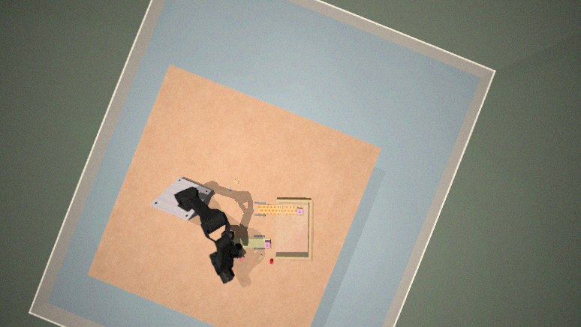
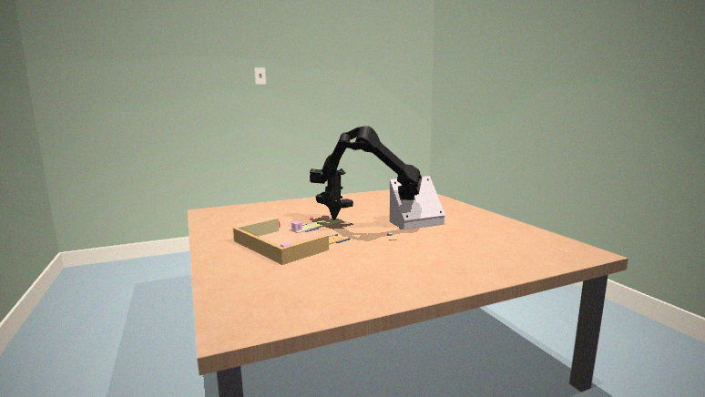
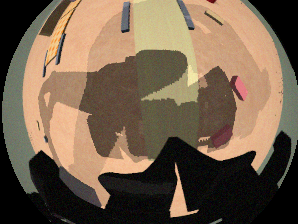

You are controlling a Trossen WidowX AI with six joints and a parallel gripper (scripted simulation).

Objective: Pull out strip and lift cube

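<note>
The pale green strip lies 8 cm ahead of my gripper tip and 4 cm to the left of it. The rest, counted from my gripper tip: grey disc: 16 cm behind, 26 cm to the left; then red block: 24 cm ahead, 1 cm to the left, 1 cm above.
</note>
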